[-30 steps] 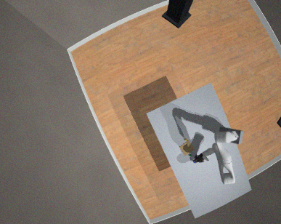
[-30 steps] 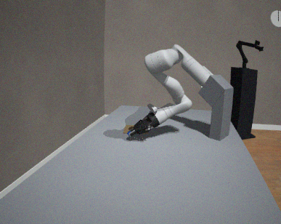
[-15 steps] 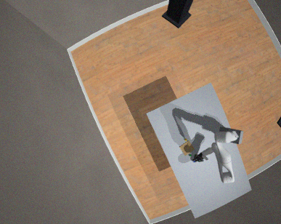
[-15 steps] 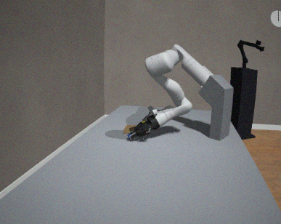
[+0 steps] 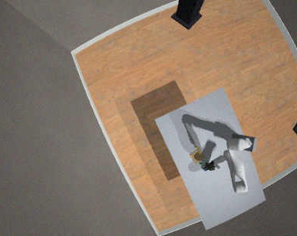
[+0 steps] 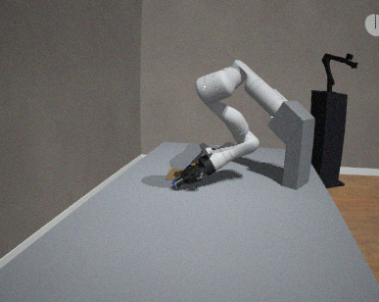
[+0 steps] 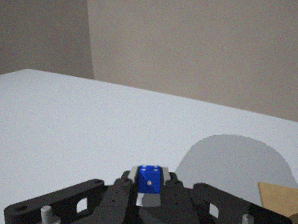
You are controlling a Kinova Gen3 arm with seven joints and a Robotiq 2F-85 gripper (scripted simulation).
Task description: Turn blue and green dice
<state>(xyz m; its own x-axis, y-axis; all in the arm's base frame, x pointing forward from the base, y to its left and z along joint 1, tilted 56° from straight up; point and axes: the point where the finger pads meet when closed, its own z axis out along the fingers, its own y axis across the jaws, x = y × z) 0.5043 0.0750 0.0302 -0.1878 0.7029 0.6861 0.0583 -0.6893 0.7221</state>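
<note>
Now: hand 10 mm short of the blue die and 10 mm above it. Round my hand: green die: 80 mm to the right, 20 mm below, 10 mm behind; tan mat: 170 mm to the right, 50 mm behind, 30 mm below; yellow die: 260 mm to the right, 120 mm behind, 20 mm below.
</note>
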